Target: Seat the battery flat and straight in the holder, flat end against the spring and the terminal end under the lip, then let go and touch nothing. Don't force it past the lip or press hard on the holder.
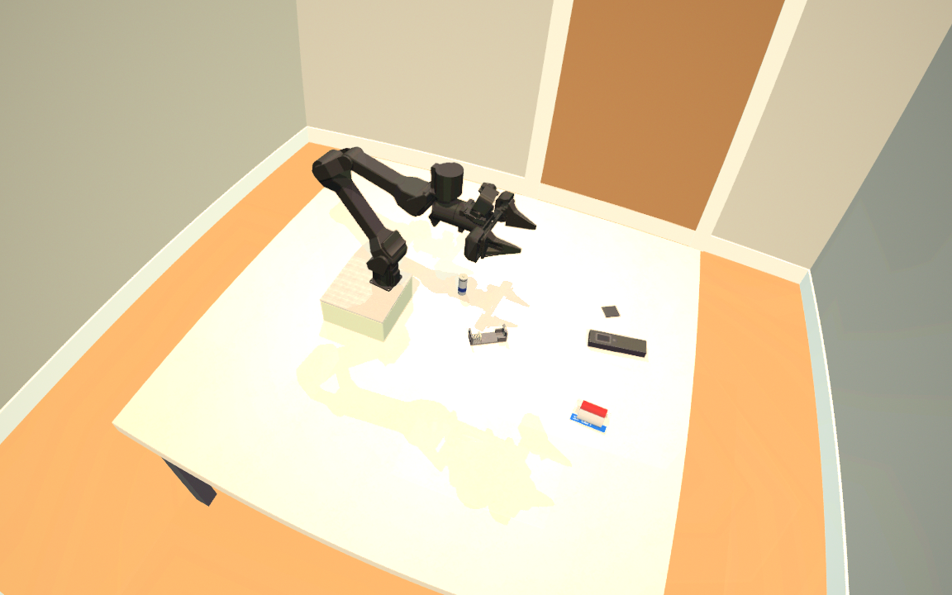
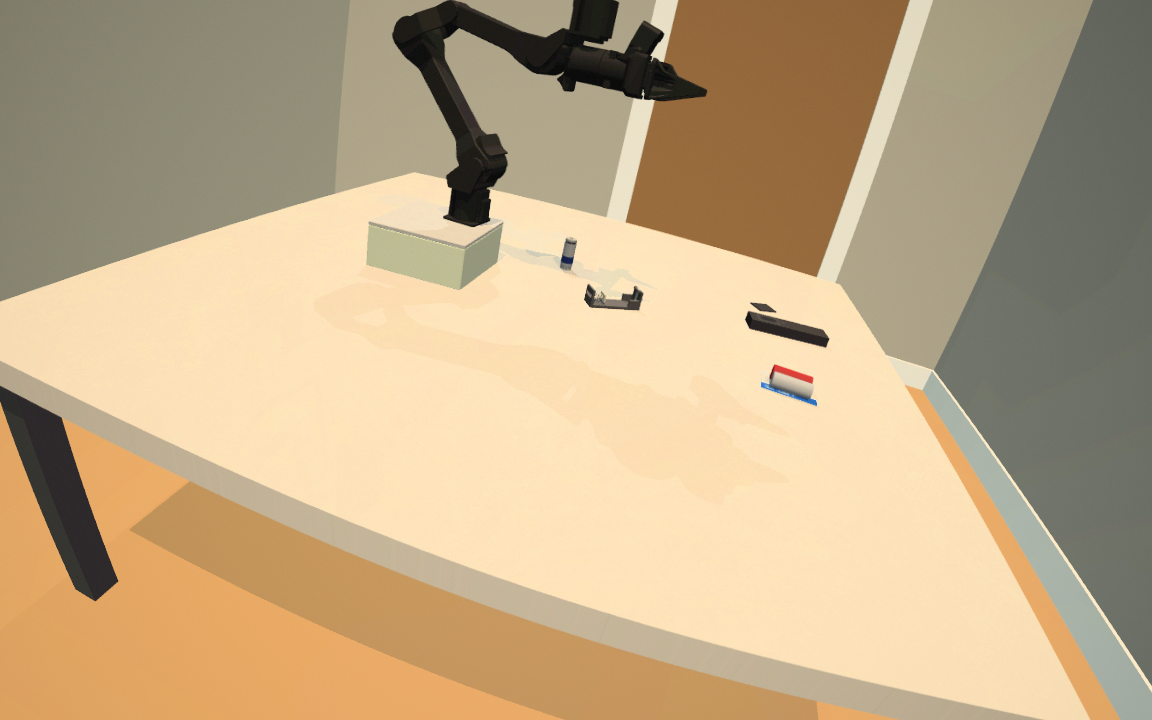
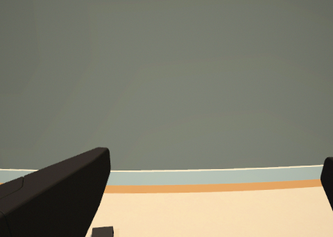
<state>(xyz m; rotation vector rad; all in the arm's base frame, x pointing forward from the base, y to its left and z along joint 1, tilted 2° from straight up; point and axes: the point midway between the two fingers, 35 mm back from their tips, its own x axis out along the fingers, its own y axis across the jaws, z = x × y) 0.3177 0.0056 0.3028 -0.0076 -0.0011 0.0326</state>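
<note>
Now: the battery 200 mm behind my gripper tip, 140 mm to the left of it and 350 mm below it. Also, from my gripper tip: black remote (250 mm ahead, 180 mm to the left, 370 mm below).
</note>
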